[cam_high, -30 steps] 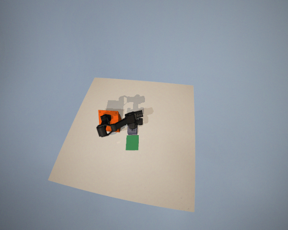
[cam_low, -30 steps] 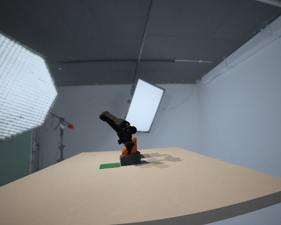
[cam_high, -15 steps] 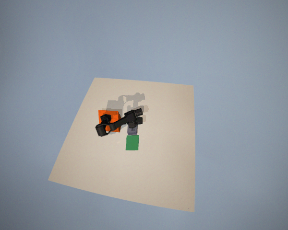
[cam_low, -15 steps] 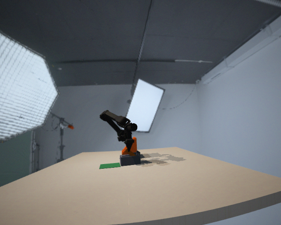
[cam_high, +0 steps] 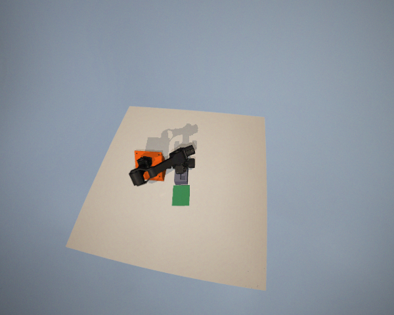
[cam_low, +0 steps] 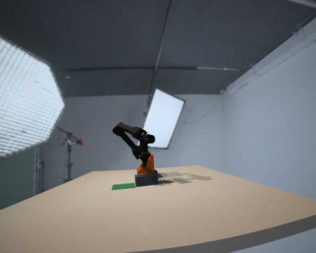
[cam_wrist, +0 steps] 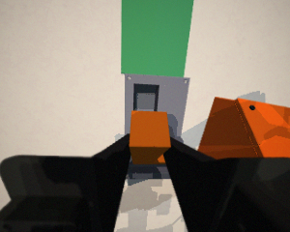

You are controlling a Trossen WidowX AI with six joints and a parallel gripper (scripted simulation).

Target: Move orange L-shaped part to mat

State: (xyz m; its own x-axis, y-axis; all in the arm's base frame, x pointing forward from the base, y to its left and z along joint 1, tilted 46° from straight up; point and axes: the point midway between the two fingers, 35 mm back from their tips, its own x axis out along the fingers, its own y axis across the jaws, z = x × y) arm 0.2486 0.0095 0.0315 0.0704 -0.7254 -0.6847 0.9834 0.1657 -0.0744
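My gripper tip is now 10 mm short of the green mat, 140 mm to the left of it and 140 mm above it. The rest, counted from my gripper tip: orange L-shaped part (20 mm behind, 30 mm to the left, 30 mm below).
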